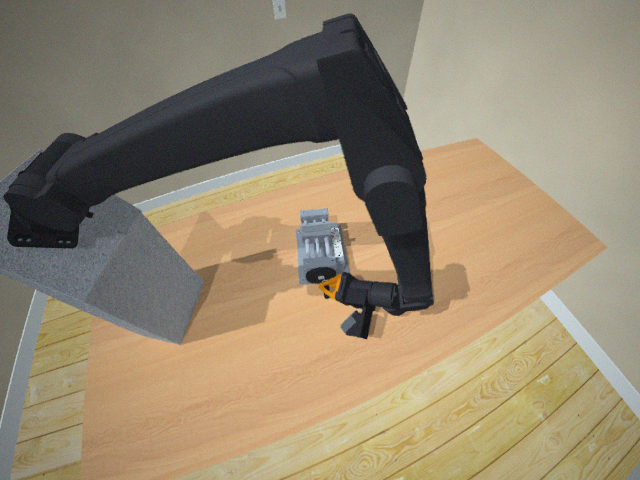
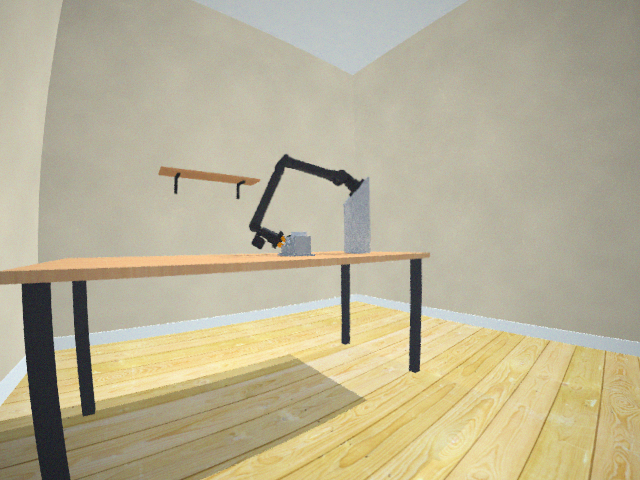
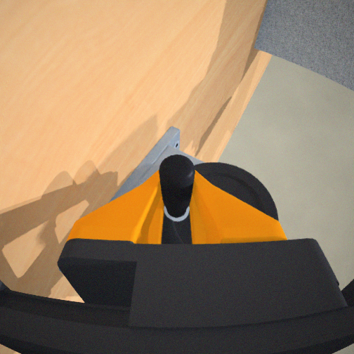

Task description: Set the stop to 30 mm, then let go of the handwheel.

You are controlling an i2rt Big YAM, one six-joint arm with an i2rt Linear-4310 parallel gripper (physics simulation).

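Pixels of known places: gripper, fingertip midpoint: (image 1: pixel 320 286); arm's base, origin of the base link: (image 1: pixel 48 212) (image 2: pixel 357 188).
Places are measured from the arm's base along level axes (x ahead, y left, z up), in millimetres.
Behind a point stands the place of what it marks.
Observation:
The grey fixture (image 1: pixel 301 258) {z -406, x 398, y -81 mm} (image 2: pixel 298 245) {z -363, x 519, y -15 mm} stands on the table. Its black handwheel (image 1: pixel 313 274) {z -322, x 379, y -185 mm} (image 3: pixel 240 182) faces my gripper. Pale rods run along the fixture, with a grey block (image 1: pixel 314 213) {z -316, x 490, y -20 mm} at the far end that may be the stop. A white scale strip (image 1: pixel 337 243) {z -360, x 502, y -123 mm} lies along one side; its marks are too small to read. My gripper (image 1: pixel 324 287) {z -374, x 387, y -205 mm} (image 2: pixel 282 241) {z -374, x 387, y -205 mm} (image 3: pixel 176 177) is shut on the handwheel's black crank handle (image 3: pixel 176 163), with an orange finger on each side of it. Part of the handwheel is hidden behind the fingers.
The wooden table (image 1: pixel 206 392) {z -416, x 4, y -270 mm} (image 2: pixel 155 266) {z -417, x 1204, y 96 mm} carries the grey stone-like pedestal (image 1: pixel 149 279) {z -206, x 46, y -51 mm} (image 2: pixel 356 227) {z -258, x 86, y 44 mm} (image 3: pixel 310 35) of my arm. The upper arm spans above the fixture. A wall shelf (image 2: pixel 206 176) hangs on the wall behind.

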